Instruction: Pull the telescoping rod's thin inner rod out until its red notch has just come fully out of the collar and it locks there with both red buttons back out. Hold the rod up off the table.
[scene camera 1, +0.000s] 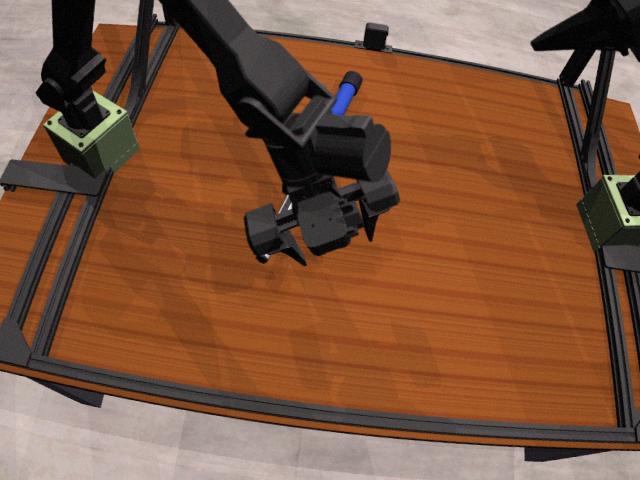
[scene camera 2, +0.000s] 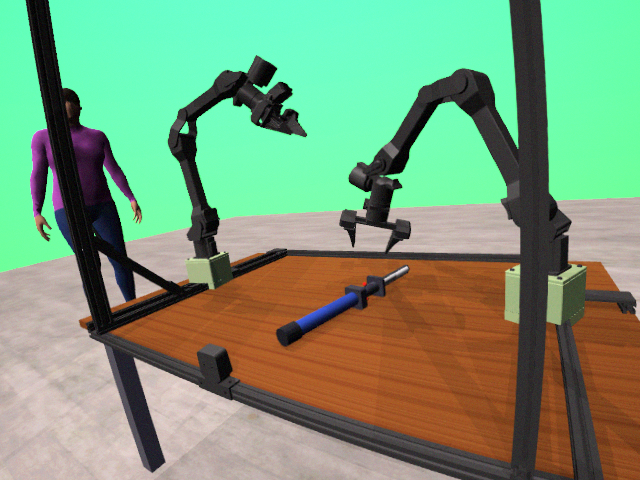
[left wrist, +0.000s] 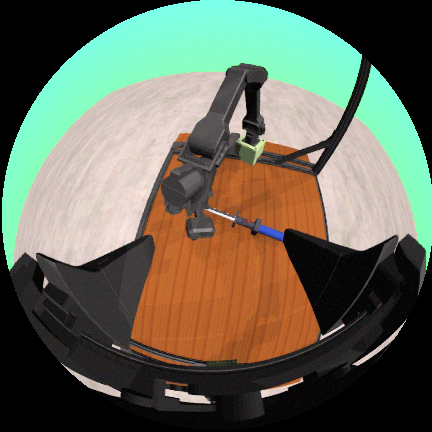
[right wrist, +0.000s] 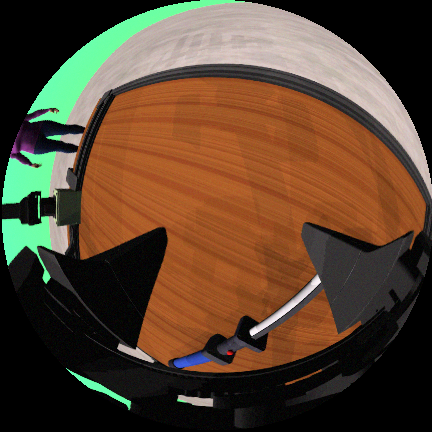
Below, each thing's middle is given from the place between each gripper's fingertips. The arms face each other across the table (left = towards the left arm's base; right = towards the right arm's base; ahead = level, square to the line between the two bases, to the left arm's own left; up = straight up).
Right now the thin silver inner rod (right wrist: 313, 286) is 19 cm behind my right hand, 5 cm to the right of it and 6 cm below it. Round my right hand: telescoping rod (scene camera 2: 356, 297) (20 cm behind, 5 cm to the right, 6 cm below).
I see my left gripper 39 cm above the telescoping rod, 17 cm to the left of it and 11 cm past it. Also, from my left hand: thin silver inner rod 39 cm below, 18 cm to the right, 10 cm behind.
